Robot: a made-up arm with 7 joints. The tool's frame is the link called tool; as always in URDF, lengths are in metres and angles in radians. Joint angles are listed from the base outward. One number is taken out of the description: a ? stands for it. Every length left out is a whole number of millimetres.
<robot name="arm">
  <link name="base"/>
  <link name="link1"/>
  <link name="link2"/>
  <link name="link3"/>
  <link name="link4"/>
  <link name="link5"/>
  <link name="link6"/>
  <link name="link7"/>
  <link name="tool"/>
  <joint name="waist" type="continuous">
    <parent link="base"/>
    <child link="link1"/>
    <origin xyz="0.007 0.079 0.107" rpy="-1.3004 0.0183 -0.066"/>
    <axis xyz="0 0 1"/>
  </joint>
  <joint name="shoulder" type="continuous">
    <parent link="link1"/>
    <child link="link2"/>
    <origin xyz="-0.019 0.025 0" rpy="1.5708 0 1.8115"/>
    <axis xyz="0 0 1"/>
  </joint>
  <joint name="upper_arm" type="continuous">
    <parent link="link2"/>
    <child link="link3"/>
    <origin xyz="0.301 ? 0" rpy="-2.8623 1.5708 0"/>
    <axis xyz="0 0 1"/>
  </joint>
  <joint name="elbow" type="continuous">
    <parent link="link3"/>
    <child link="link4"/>
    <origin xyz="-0.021 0.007 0" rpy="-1.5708 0 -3.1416"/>
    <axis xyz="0 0 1"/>
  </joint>
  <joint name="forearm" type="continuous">
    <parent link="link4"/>
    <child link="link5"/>
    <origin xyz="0.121 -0.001 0" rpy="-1.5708 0 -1.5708"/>
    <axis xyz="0 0 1"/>
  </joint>
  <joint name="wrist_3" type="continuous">
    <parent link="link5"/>
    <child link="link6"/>
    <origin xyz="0.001 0.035 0" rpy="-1.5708 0 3.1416"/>
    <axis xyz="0 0 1"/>
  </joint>
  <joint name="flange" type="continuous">
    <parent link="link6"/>
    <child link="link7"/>
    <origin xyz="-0.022 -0.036 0" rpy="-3.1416 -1.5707 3.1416"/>
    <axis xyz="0 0 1"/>
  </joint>
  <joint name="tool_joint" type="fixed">
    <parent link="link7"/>
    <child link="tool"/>
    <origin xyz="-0.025 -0.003 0" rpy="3.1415 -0.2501 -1.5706"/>
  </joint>
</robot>
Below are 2 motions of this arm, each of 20 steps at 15 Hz.
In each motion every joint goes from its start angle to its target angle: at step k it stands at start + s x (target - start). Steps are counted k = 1, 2, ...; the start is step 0. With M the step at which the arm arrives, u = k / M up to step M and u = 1 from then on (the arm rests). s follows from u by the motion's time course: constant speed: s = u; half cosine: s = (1 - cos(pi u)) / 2; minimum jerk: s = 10 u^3 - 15 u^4 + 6 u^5.
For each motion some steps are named. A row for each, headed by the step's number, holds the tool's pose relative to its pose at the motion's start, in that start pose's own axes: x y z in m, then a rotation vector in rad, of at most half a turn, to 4 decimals.
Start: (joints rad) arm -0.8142 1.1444 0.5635 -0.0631 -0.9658 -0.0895 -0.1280
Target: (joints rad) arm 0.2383 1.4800 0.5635 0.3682 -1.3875 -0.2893 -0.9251
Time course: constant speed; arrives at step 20
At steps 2, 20:
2: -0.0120 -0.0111 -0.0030 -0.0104 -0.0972 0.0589
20: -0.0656 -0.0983 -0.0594 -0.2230 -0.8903 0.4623

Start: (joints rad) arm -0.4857 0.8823 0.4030 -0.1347 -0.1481 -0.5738 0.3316
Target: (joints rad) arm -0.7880 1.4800 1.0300 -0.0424 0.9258 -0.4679 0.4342
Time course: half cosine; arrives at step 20
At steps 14, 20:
14: 0.1745 -0.1431 0.0451 1.2367 0.5972 0.1869
20: 0.2227 -0.1908 0.0214 1.5805 0.6879 0.1391

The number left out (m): -0.059
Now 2 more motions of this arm.
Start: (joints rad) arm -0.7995 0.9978 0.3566 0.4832 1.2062 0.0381 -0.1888
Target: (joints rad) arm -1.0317 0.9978 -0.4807 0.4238 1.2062 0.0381 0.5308
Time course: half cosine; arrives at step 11
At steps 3, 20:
3: 0.0109 -0.0010 -0.0205 0.0898 0.1088 -0.1047
20: 0.0353 0.0004 -0.1133 0.3649 0.7112 -0.6308

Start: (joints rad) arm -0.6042 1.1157 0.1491 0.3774 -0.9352 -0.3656 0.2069
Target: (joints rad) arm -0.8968 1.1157 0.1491 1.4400 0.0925 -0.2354 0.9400
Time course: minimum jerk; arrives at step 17
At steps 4, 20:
4: 0.0058 -0.0051 0.0146 0.1306 -0.0221 -0.0721
20: -0.0095 -0.0938 0.1237 1.4314 -0.2733 -0.5176

